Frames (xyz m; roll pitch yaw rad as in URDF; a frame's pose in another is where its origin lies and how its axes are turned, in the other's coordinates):
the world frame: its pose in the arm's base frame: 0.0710 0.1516 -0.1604 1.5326 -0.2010 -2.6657
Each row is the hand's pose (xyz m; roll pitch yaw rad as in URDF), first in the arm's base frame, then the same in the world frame.
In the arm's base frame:
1: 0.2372 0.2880 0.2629 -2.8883 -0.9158 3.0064
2: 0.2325 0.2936 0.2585 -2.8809 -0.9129 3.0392
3: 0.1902 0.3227 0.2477 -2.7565 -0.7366 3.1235
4: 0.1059 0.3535 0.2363 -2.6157 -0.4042 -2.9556
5: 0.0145 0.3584 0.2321 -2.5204 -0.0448 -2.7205
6: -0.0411 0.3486 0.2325 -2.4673 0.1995 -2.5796
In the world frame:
1: -0.1215 0.4547 0.0625 1.3454 -0.3845 0.7979
2: -0.1208 0.4498 0.0695 1.3834 -0.3679 0.7855
3: -0.0992 0.4326 0.1141 1.6427 -0.3802 0.5869
4: -0.0418 0.4068 0.1791 2.0186 -0.2740 0.2085
5: 0.0347 0.3852 0.2246 2.2273 -0.0488 -0.1581
6: 0.0876 0.3742 0.2409 2.2633 0.0993 -0.3980

